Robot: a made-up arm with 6 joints.
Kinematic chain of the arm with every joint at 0, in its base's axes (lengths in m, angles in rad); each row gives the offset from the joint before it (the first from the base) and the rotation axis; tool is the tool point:
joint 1: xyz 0 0 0.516 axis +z
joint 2: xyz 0.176 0 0 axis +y
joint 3: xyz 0 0 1.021 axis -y
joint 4: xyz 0 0 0.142 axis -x
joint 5: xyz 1.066 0 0 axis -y
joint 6: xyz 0.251 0 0 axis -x
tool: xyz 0 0 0
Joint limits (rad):
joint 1: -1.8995..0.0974
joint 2: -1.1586..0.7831
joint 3: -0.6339..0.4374
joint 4: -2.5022..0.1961
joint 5: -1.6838..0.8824
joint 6: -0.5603..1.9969
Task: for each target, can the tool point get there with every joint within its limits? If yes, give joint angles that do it. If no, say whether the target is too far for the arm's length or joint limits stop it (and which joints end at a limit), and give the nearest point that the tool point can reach.
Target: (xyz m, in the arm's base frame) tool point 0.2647 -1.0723 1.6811
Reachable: yes | joints -1.5345 -0.1958 -0.2746 -2.0171 -1.4850 1.5693
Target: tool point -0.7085 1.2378 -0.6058
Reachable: no: joint limits stop it (at a limit: joint 1, joint 2, joint 3) | nearest point 0.9913 0.2362 0.1212 | short by 2.103 m
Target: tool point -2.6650 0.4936 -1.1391
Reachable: no: too far | nearest point -0.5454 -1.0366 0.0400 | short by 2.868 m
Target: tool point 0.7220 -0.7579 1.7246
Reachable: yes | joints -0.9287 -0.3949 -0.3724 -2.2278 -0.6757 1.0269
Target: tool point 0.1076 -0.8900 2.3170
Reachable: yes | joints -1.5212 -0.2920 0.3261 -0.8326 -0.3484 -0.2184
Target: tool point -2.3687 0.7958 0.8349
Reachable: no: joint limits stop it (at a limit: joint 2, joint 3, joint 4, joint 5) | nearest point -1.0782 0.3622 1.9538 | short by 1.762 m
